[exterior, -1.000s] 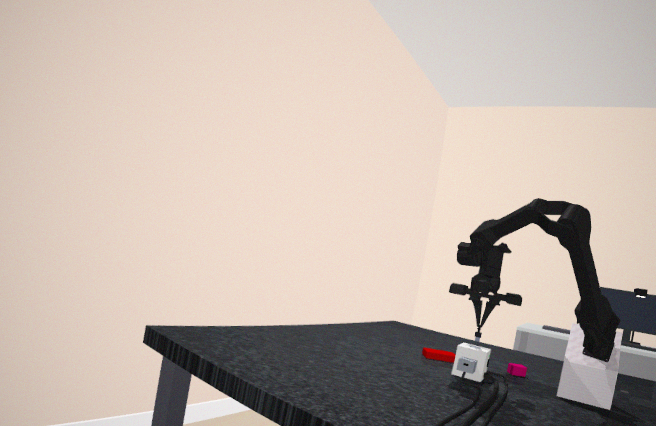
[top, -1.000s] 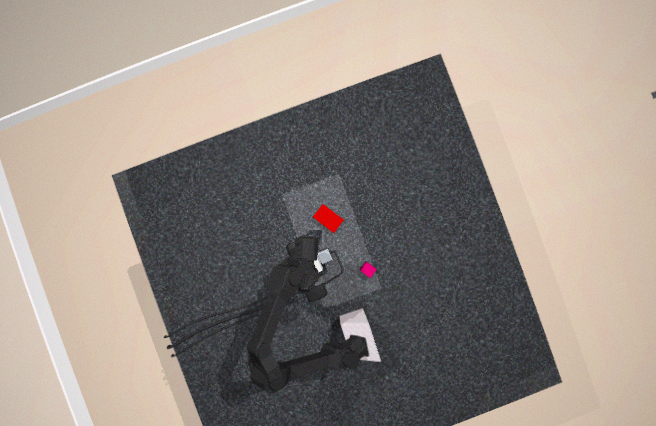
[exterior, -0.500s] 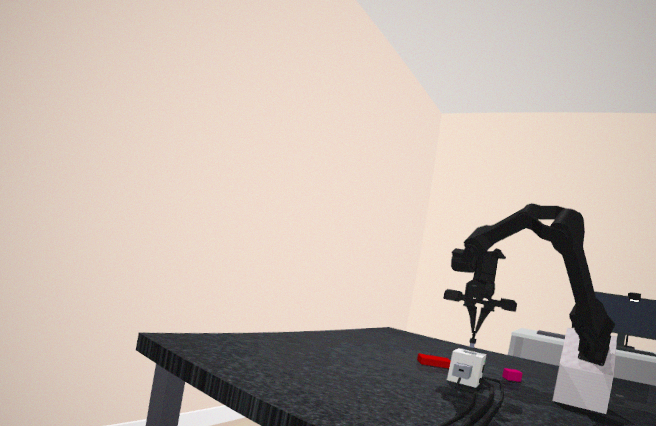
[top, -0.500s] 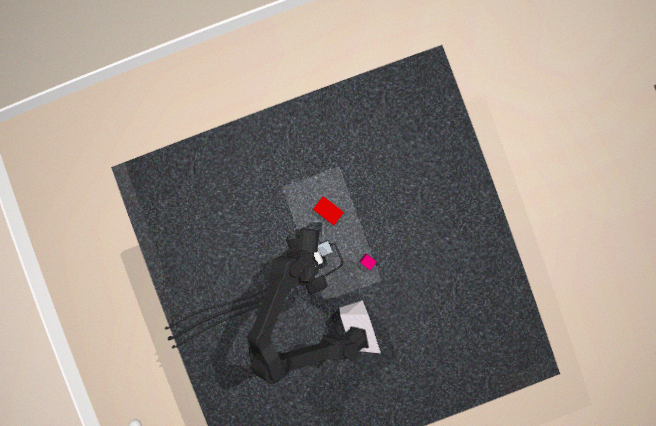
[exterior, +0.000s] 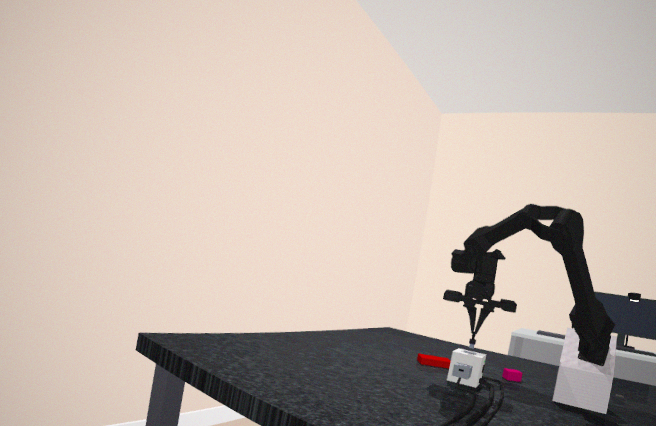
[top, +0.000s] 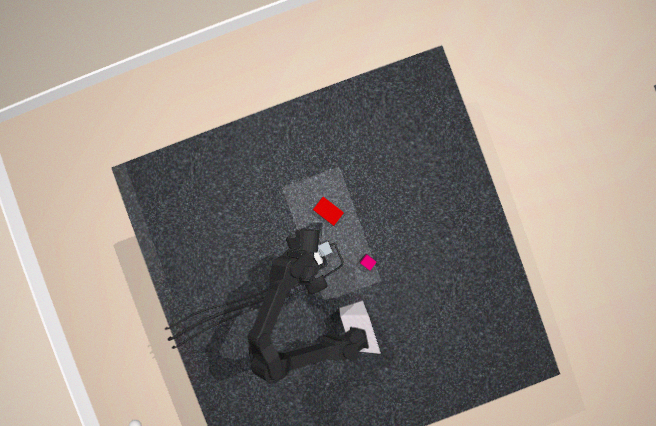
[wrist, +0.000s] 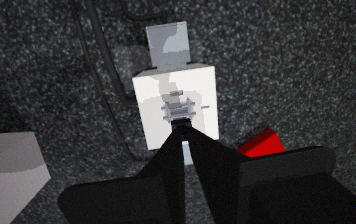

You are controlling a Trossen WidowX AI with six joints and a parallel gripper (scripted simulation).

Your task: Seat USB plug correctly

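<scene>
Right now my gripper tip is 6 cm above the grey socket. Also, from my gripper tip: red block: 14 cm ahead, 12 cm below, 10 cm to the right; then magenta block: 20 cm to the right, 11 cm below, 7 cm behind; then USB plug: 2 cm below.
</scene>
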